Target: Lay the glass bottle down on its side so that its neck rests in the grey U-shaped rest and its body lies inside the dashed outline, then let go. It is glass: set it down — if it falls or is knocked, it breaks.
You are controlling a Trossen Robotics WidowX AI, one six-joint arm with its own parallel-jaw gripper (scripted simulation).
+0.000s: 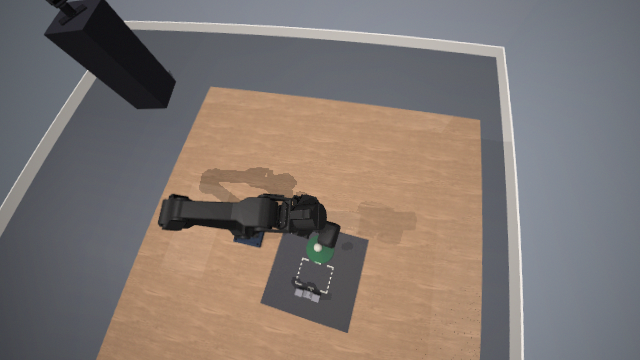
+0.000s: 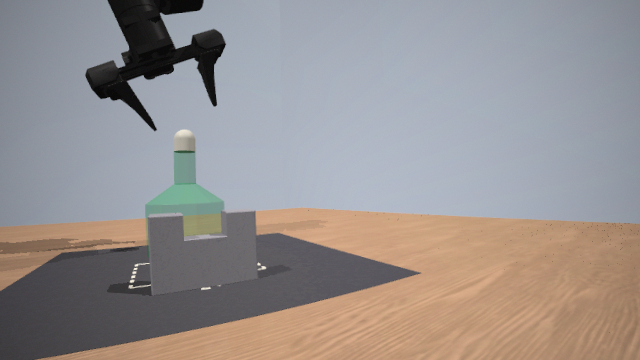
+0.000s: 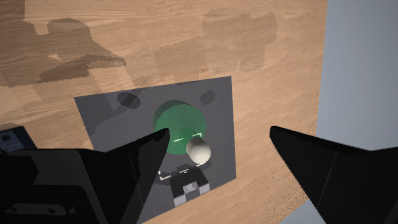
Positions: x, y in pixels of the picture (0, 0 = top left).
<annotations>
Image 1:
gripper: 322, 233
dark mat: 334, 309
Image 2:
gripper: 186, 117
dark mat: 78, 298
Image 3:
gripper: 218, 132
green glass bottle: 187, 126
</annotations>
